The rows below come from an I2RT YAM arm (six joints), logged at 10 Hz.
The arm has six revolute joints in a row. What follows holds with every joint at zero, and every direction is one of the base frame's.
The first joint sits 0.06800 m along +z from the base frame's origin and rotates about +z.
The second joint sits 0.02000 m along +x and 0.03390 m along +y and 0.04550 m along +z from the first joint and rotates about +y.
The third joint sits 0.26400 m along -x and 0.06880 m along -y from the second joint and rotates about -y.
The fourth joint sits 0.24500 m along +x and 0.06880 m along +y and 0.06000 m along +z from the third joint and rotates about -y.
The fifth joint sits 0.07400 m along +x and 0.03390 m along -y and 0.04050 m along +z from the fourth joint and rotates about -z.
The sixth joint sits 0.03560 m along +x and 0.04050 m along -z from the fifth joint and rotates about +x.
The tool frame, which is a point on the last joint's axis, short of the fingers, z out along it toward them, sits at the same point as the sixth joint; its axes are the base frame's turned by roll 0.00, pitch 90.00 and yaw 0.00 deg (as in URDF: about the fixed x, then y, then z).
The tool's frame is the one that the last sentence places.
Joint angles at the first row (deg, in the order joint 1, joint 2, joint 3, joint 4, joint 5, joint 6):
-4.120 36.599 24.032 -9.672 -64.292 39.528
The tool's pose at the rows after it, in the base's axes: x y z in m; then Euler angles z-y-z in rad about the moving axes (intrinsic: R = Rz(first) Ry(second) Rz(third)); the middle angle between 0 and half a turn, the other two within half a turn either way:
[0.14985, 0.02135, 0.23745, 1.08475, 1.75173, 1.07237]
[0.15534, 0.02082, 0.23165, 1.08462, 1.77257, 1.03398]
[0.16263, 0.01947, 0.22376, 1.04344, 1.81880, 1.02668]
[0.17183, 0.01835, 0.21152, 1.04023, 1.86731, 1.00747]
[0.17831, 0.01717, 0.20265, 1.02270, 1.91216, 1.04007]
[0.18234, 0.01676, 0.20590, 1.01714, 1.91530, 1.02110]
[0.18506, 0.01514, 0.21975, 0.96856, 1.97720, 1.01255]
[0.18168, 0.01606, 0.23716, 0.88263, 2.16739, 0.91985]
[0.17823, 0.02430, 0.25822, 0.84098, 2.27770, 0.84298]
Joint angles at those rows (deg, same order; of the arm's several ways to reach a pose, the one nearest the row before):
-4.119 38.806 24.031 -9.671 -64.225 39.180
-4.120 41.300 24.032 -9.672 -63.746 34.740
-4.076 44.227 24.032 -9.694 -60.489 32.250
-4.076 48.927 24.054 -9.693 -59.003 27.158
-4.076 52.229 24.163 -9.670 -56.839 26.654
-4.078 53.256 25.300 -9.760 -56.490 25.691
-4.055 53.254 29.604 -16.688 -52.359 24.096
-2.350 53.254 36.643 -31.792 -41.299 16.075
1.475 53.255 42.676 -40.665 -33.605 13.715

